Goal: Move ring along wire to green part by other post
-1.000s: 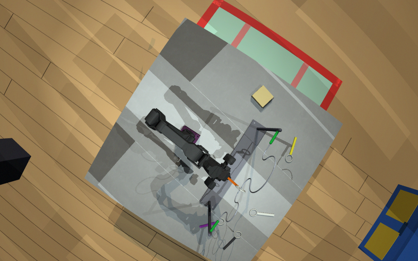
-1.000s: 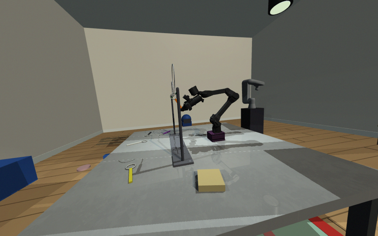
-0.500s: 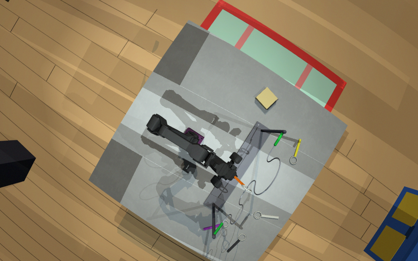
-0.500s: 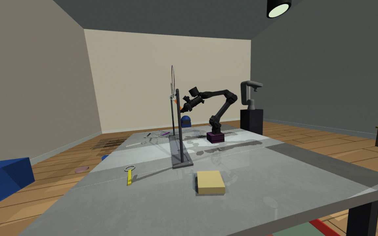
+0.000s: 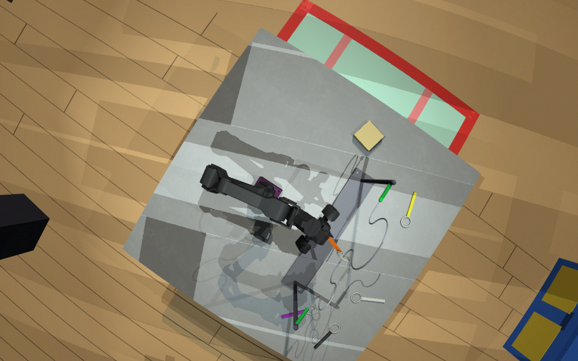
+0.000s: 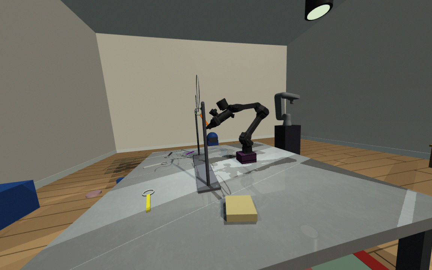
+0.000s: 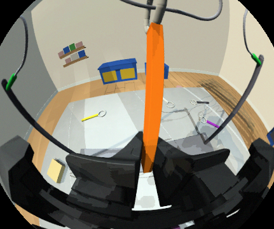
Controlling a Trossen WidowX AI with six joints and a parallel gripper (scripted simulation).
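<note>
Now: gripper tip 80 mm below the ring with orange handle, 20 mm short of it and 10 mm to the left of it. Round my gripper tip: yellow-handled ring 300 mm ahead, 280 mm to the left, 270 mm below; then purple-handled ring 400 mm to the right, 270 mm below, 170 mm ahead; then tan block 450 mm to the left, 260 mm below, 70 mm behind.
</note>
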